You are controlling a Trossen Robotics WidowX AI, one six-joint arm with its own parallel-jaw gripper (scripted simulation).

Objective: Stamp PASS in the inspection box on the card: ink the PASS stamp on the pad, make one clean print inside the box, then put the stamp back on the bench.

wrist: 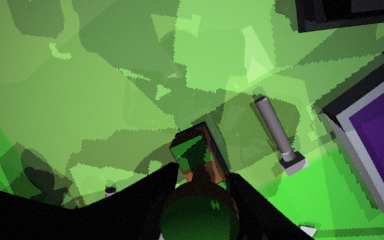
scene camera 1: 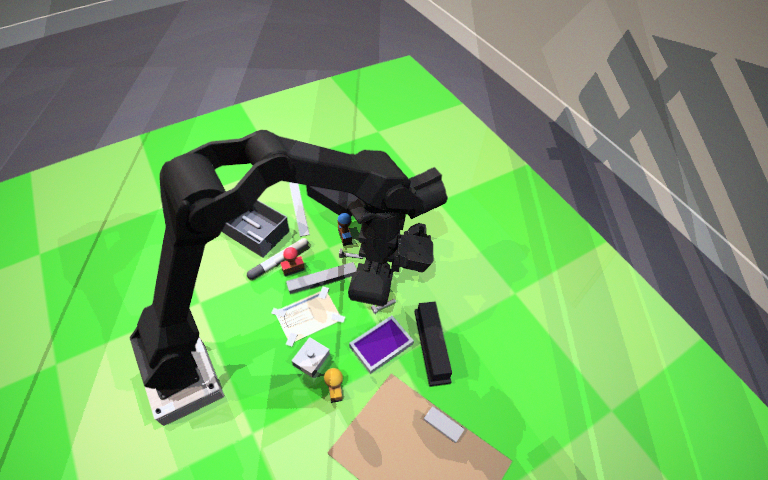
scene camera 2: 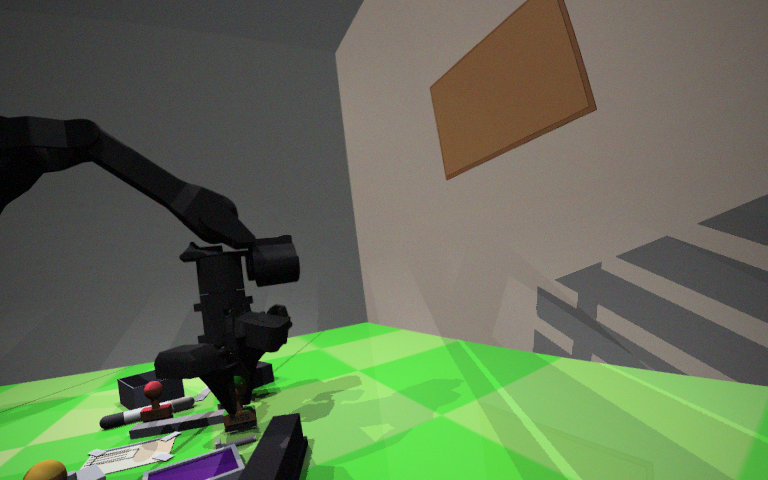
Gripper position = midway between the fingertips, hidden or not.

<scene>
In view: the gripper (scene camera 2: 239, 409), a green-knobbed PASS stamp (scene camera 2: 245, 417), a black bar (scene camera 1: 438, 369), a grey block (scene camera 1: 312, 355), a grey bar (scene camera 2: 182, 423) and a bolt (wrist: 292, 162).
The grey bar is seen too in scene camera 1 (scene camera 1: 299, 284). The gripper shows as well in the wrist view (wrist: 202, 176) and in scene camera 1 (scene camera 1: 377, 278). Scene camera 1 does not show the green-knobbed PASS stamp, which is hidden by the gripper. The wrist view misses the grey block: it is out of frame.
</scene>
